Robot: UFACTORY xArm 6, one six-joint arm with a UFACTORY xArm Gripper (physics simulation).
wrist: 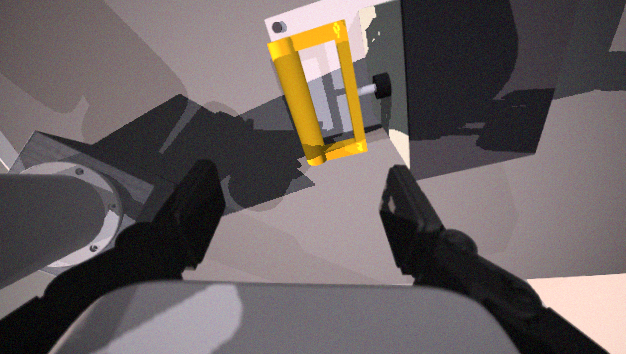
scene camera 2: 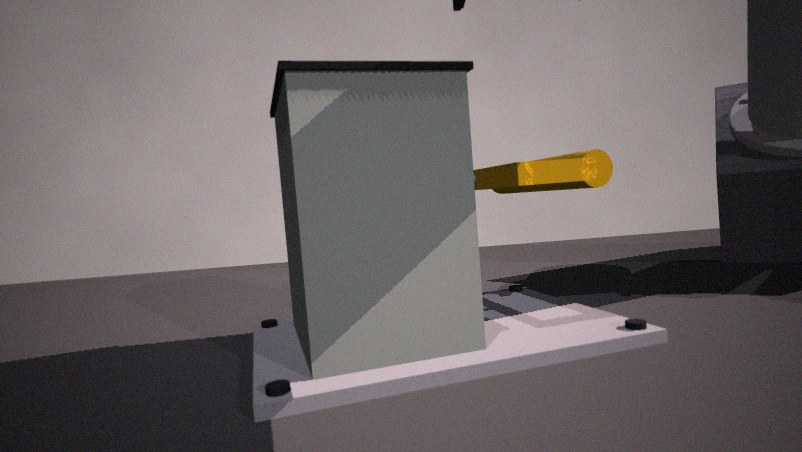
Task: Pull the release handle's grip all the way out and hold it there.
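Note:
The release handle (scene camera 2: pixel 553 172) (wrist: pixel 351 95) is a yellow rectangular frame with a thick round grip bar (scene camera 2: pixel 597 168) (wrist: pixel 300 105) on its outer side. A short pale rod (wrist: pixel 367 90) joins it to a black collar (wrist: pixel 382 85) on the side of a grey-green box (scene camera 2: pixel 387 185) (wrist: pixel 398 112). The bar stands apart from the box. My gripper (wrist: pixel 302 185) is wide open and empty, and in the wrist view the handle shows beyond the fingertips. In the scene view a small dark tip (scene camera 2: pixel 458 4), apparently of a finger, shows at the top edge, above the box.
The box has a black lid (scene camera 2: pixel 376 65) (wrist: pixel 450 70) and stands on a pale base plate (scene camera 2: pixel 567 334) (wrist: pixel 320 14) with black bolts at its corners. The robot's own dark base (scene camera 2: pixel 755 207) (wrist: pixel 55 215) stands on the grip's side. A pale wall (scene camera 2: pixel 140 140) is behind.

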